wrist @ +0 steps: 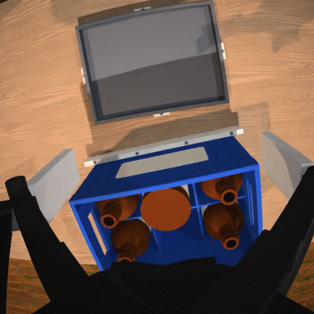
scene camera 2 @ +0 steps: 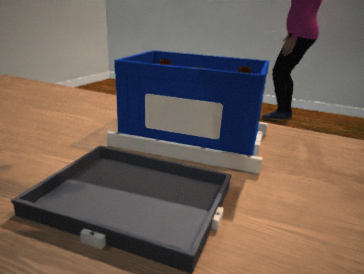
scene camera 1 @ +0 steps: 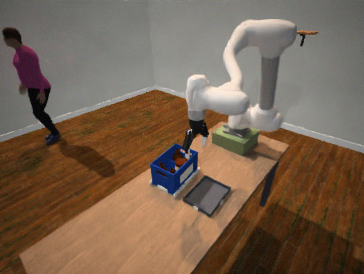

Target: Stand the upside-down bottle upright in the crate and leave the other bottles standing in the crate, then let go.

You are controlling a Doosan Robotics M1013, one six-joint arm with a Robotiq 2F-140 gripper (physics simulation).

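Where they show: gripper, between the fingertips: (scene camera 1: 195, 151); arm's base, origin of its link: (scene camera 1: 236, 131).
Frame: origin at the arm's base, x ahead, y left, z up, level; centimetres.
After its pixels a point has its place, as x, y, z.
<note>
A blue crate (scene camera 1: 161, 181) @[79.7, -10.9, -3.9] (scene camera 2: 237, 107) @[55.2, -3.0, 0.8] (wrist: 230, 156) stands on the table, divided into compartments. The upside-down bottle (scene camera 1: 180, 162) @[66.5, -6.1, 5.5] (wrist: 165, 209) shows its round brown base in the middle compartment of the row nearest the tray. Four brown bottles stand neck-up: one (wrist: 120, 204) and another (wrist: 131, 236) at the left in the wrist view, one (wrist: 220, 186) and another (wrist: 222, 220) at the right. My gripper (scene camera 1: 195, 147) @[67.5, 6.4, 20.2] (wrist: 167, 157) is open and empty above the crate, its fingers spread wide. My gripper's body hides the crate's far edge in the wrist view.
A dark shallow tray (scene camera 1: 221, 201) @[65.4, 24.5, -9.2] (scene camera 2: 150, 250) @[57.8, 23.8, -9.4] (wrist: 224, 75) lies beside the crate. A white strip (scene camera 2: 175, 151) @[65.6, -0.9, -9.3] (wrist: 162, 148) runs along the crate's foot. A green block (scene camera 1: 235, 142) @[14.9, 6.5, -0.9] bears the arm. A person (scene camera 1: 31, 70) (scene camera 2: 302, 22) is beyond the table.
</note>
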